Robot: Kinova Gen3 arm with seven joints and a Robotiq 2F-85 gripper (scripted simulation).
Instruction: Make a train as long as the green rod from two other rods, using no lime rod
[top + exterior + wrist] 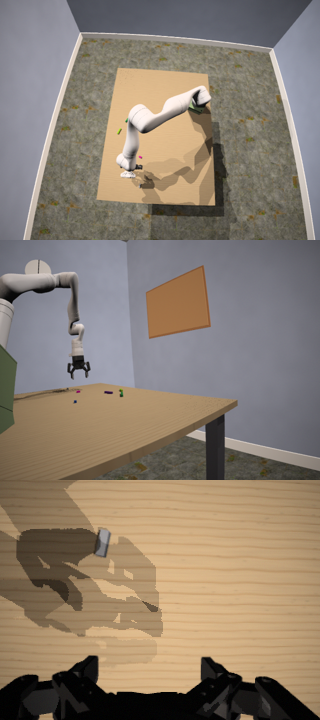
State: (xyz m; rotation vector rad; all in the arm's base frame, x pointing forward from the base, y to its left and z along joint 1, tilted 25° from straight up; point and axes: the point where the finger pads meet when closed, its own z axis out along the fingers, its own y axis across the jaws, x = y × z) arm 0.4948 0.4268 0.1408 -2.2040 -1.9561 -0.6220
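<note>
Right now the magenta rod is 8 cm to the right of my hand, 8 cm below it and 5 cm behind it. Round my hand: lime rod 29 cm to the right, 12 cm ahead, 8 cm below; then purple rod 29 cm to the right, 8 cm below, 4 cm ahead; then grey rod 12 cm to the left, 8 cm below, 5 cm behind.
</note>
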